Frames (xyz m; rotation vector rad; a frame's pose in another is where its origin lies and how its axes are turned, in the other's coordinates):
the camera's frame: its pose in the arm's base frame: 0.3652 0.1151 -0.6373 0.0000 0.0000 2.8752
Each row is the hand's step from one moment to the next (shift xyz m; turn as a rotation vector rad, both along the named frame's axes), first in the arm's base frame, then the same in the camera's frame.
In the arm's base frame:
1: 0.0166 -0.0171 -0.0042 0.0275 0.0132 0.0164
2: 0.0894 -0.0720 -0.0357 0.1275 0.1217 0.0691
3: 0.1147 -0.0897 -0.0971 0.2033 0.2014 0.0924
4: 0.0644 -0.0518 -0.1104 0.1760 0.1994 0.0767
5: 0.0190 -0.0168 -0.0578 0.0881 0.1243 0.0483
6: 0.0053 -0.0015 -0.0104 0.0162 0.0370 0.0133
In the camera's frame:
1: -0.0205 0.0121 -0.0042 -0.0231 -0.0200 0.0164
2: -0.1052 0.0459 -0.0357 -0.0910 -0.1510 0.0691
3: -0.1343 0.0563 -0.0971 -0.1431 -0.2478 0.0924
4: -0.0758 0.0330 -0.1104 -0.1173 -0.2387 0.0767
5: -0.0228 0.0112 -0.0578 -0.0523 -0.1431 0.0483
6: -0.0055 0.0001 -0.0104 -0.0059 -0.0400 0.0133

